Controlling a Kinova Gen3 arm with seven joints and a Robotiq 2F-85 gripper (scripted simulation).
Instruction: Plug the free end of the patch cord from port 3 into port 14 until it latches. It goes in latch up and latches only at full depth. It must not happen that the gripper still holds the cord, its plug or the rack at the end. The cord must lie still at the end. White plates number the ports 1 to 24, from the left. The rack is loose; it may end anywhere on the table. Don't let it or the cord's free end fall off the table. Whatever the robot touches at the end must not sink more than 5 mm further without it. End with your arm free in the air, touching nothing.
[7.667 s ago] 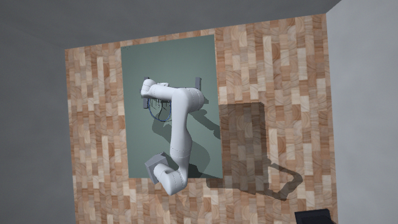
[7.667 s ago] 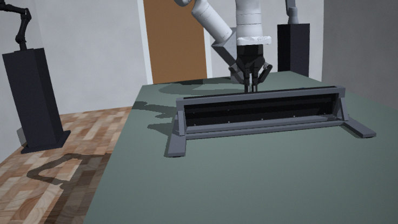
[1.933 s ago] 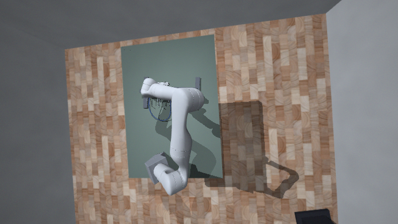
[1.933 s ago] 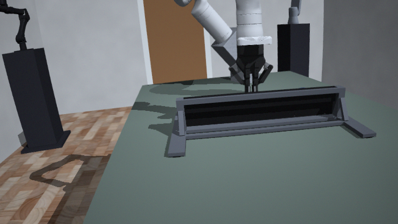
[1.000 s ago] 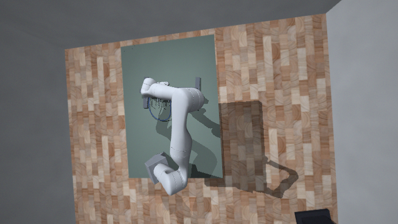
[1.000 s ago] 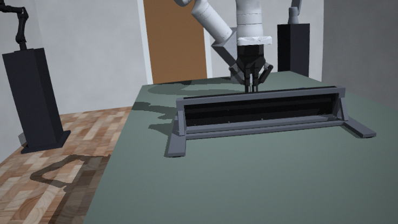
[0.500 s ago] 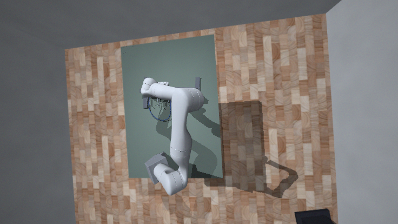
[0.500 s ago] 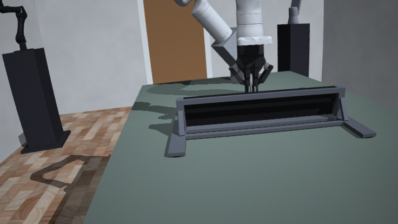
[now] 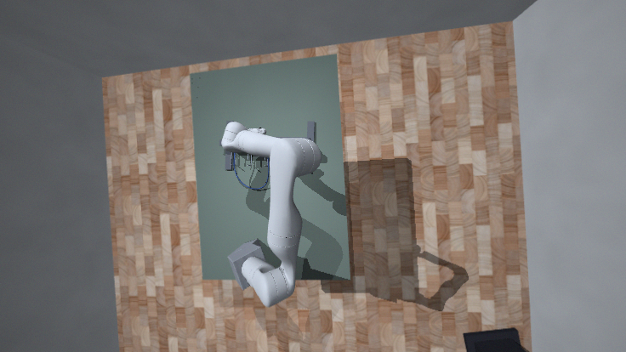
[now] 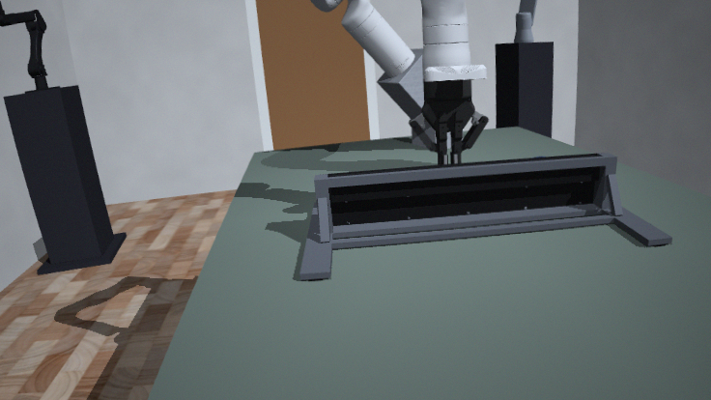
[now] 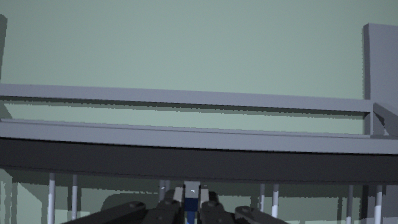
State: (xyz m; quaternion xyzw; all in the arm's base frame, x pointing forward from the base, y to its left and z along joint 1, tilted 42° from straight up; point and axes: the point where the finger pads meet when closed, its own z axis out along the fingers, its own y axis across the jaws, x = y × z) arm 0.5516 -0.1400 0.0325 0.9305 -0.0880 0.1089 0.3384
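Now: the plug 10 mm below my hand and 10 mm ahead of it.
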